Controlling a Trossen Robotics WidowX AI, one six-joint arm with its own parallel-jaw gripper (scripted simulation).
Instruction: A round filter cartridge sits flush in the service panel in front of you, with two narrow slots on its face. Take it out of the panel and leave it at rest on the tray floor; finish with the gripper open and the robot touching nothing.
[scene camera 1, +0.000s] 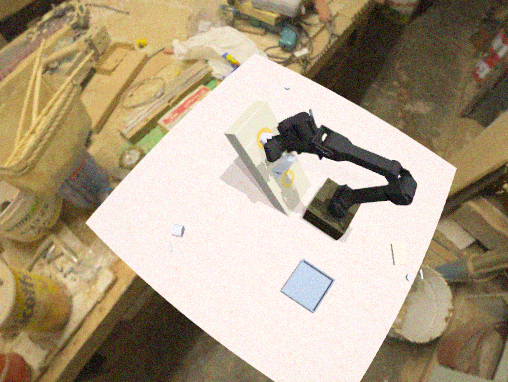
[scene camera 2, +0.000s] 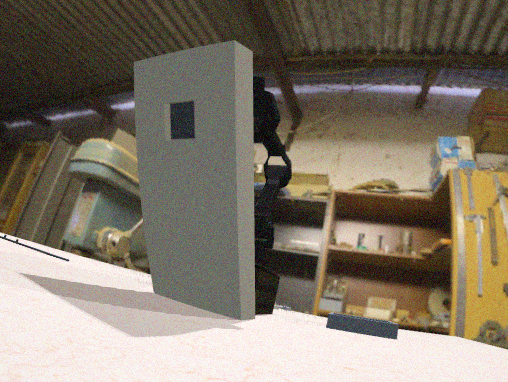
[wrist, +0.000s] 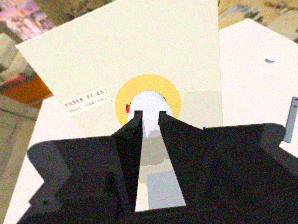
Scene:
The same spot on a service panel: (wrist: 94, 65) is (scene camera 1: 250, 131).

